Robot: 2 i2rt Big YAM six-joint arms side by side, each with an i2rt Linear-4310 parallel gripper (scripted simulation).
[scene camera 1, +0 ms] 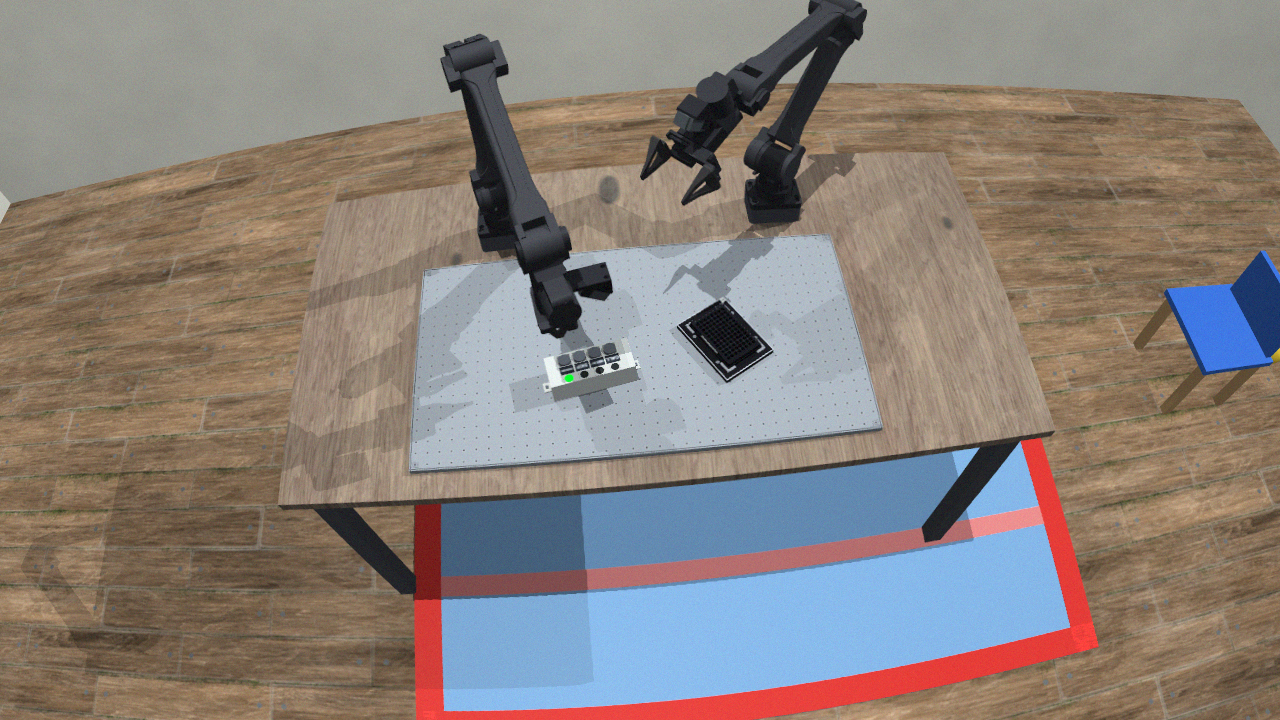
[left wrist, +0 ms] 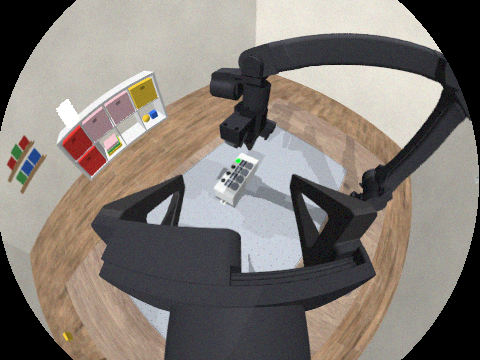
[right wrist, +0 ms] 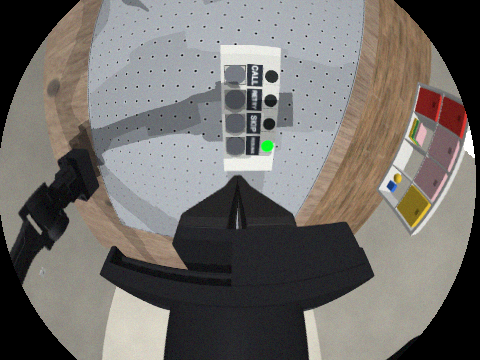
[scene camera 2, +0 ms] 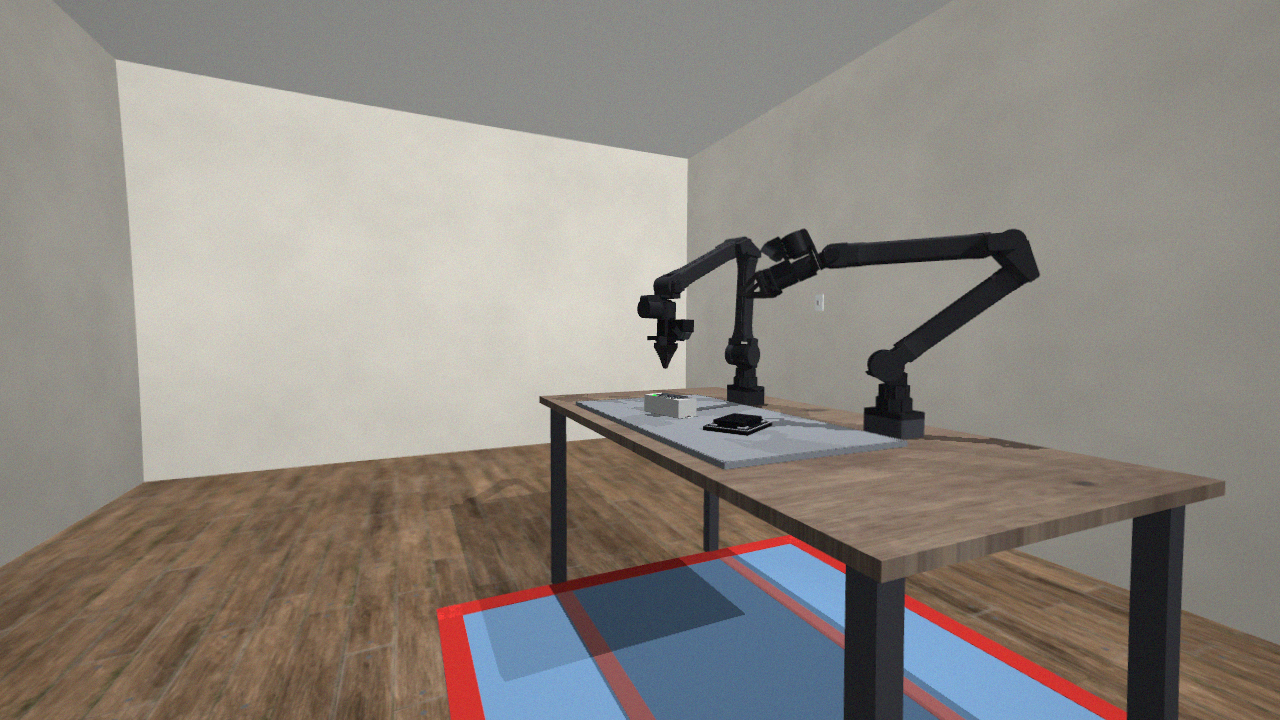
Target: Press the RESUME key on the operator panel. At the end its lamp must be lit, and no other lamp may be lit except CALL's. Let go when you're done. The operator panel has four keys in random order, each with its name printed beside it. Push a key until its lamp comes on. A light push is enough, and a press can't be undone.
In view: my left gripper (scene camera 1: 661, 191), my right gripper (right wrist: 237, 181) and a white operator panel (scene camera 1: 591, 375).
My left gripper is seen too in the left wrist view (left wrist: 237, 180) and in scene camera 2 (scene camera 2: 742, 295). The white operator panel also shows in the left wrist view (left wrist: 223, 189) and in the right wrist view (right wrist: 261, 86).
